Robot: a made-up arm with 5 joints.
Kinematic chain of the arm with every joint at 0, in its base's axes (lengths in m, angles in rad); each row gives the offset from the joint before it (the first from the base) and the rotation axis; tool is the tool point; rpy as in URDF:
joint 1: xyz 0.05 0 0.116 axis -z
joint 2: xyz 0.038 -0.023 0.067 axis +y
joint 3: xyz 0.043 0 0.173 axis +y
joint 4: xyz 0.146 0 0.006 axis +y
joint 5: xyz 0.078 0.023 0 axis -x
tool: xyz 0 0 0 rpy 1.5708 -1.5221 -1.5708
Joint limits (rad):
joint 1: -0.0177..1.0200
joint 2: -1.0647..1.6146
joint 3: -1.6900..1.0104
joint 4: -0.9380..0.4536
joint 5: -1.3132..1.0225
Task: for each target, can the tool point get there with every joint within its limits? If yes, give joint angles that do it. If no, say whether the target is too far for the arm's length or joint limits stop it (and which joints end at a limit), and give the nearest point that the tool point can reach.
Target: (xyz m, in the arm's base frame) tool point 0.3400 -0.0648 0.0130
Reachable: yes | joints 0.2199 1.1302 -0.0199 0.2796 -0.7512
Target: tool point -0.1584 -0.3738 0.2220
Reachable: no: joint limits stop it (at a limit: joint 1) | nearest point 0.1596 -0.1785 0.2220 | short by 0.373 m
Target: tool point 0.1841 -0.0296 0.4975
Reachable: yes | joints 0.2171 -0.6221 0.0204 -0.3024 0.2016
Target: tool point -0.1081 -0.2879 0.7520
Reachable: no: too far | nearest point 0.1149 -0.1057 0.5761 | short by 0.337 m
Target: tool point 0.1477 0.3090 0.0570
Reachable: no: joint limits stop it (at a limit: joint 1) | nearest point 0.1531 0.0018 0.0570 | short by 0.307 m
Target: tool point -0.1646 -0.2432 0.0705
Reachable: no: joint limits stop it (at a limit: joint 1, joint 3, joint 4) | nearest point 0.1021 -0.0848 0.0614 | short by 0.310 m
